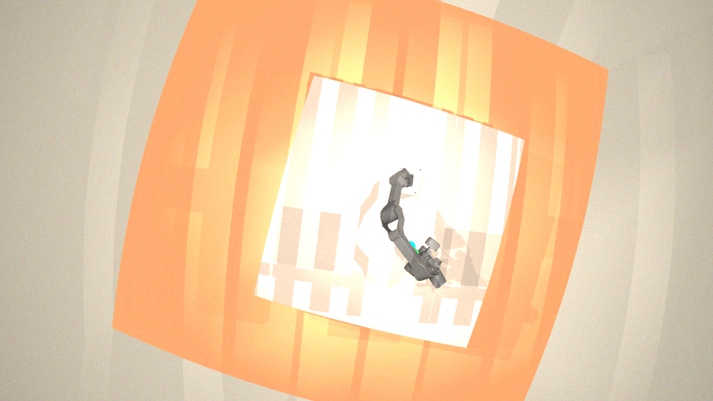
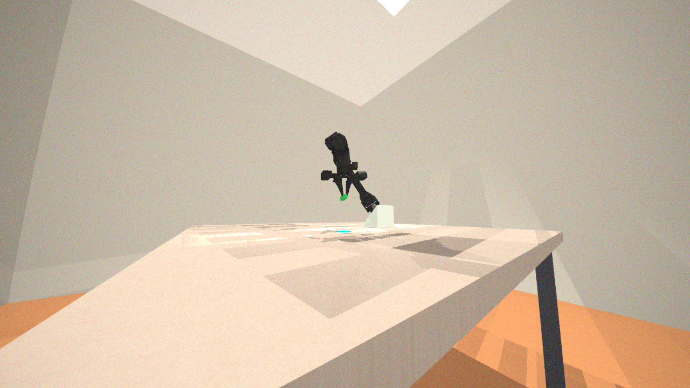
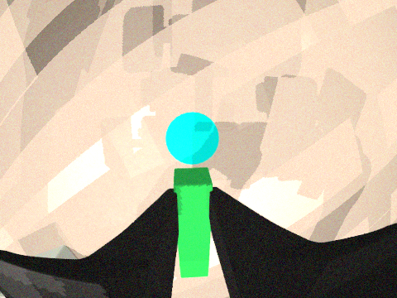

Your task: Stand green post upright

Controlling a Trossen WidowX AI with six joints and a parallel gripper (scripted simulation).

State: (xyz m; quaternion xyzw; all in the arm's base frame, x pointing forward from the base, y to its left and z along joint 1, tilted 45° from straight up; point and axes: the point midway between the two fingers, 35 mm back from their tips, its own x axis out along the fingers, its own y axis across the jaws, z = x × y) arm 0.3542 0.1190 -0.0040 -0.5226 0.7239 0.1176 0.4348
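My gripper tip is 14 cm above the cyan circle. Also, from my gripper tip: green post 2 cm to the right, 1 cm behind.
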